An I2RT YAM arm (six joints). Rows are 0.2 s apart.
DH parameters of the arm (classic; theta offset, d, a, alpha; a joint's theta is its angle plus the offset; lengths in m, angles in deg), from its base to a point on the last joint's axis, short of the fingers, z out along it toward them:
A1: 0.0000 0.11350 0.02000 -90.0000
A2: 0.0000 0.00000 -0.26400 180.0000
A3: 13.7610 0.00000 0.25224 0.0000
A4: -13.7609 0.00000 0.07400 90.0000
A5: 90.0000 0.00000 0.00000 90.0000
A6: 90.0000 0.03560 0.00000 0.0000
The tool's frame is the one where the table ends.
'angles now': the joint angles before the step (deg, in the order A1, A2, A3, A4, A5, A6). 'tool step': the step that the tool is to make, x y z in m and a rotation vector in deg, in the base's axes. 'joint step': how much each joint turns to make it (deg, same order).
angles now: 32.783, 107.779, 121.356, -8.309, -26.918, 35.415
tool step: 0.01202, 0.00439, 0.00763, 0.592, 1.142, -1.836
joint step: -0.243, 4.774, 8.809, -4.204, 1.687, 1.076
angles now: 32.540, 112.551, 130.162, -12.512, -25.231, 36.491
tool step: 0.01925, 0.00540, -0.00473, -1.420, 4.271, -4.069
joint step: -0.461, 6.983, 11.554, -8.558, 3.661, 0.965
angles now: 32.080, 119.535, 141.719, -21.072, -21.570, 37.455
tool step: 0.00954, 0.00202, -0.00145, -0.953, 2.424, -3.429
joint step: -0.177, 5.582, 10.445, -7.249, 3.251, 0.511
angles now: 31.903, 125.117, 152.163, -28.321, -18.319, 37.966
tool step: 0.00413, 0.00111, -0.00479, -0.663, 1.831, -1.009
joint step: -0.085, 2.072, 3.335, -3.027, 0.908, 0.460
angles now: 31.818, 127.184, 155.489, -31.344, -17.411, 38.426
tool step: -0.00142, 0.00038, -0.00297, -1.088, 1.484, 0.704
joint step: 0.086, -0.089, 0.012, -1.995, -0.607, -0.192
